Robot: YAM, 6 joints.
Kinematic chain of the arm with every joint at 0, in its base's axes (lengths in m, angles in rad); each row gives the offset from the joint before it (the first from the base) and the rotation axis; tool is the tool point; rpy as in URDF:
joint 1: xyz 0 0 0.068 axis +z
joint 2: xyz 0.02 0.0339 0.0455 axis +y
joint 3: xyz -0.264 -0.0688 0 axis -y
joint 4: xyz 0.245 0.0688 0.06 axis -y
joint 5: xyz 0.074 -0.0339 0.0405 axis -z
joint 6: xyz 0.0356 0 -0.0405 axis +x
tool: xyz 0 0 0 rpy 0 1.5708 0
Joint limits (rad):
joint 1: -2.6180..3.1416
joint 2: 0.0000..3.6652
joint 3: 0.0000..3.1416
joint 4: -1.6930..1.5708
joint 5: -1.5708..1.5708
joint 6: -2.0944..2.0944
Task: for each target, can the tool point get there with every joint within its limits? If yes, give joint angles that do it. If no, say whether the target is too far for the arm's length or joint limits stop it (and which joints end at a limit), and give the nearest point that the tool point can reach.
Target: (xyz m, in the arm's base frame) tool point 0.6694 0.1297 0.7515
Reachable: no: too far | nearest point 0.4620 0.0895 0.5478 | short by 0.293 m
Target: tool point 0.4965 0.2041 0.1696
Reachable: yes | joints 0.3911 2.3556 1.8641 -0.1777 0.0162 -0.6349
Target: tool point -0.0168 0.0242 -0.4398
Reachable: no: joint limits stop it (at a limit: joint 2) | nearest point -0.0466 0.0671 -0.3395 | short by 0.113 m
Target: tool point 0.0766 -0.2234 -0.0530
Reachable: yes | joints -1.3150 2.5787 1.0645 -0.9455 -0.5156 -0.1746
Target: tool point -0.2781 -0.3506 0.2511
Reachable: yes | joints -2.1821 2.2297 2.0913 -1.2867 0.8397 -1.5371
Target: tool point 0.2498 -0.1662 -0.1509
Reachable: yes | joints -0.6726 3.0265 1.5992 -1.0502 -0.8037 1.3385
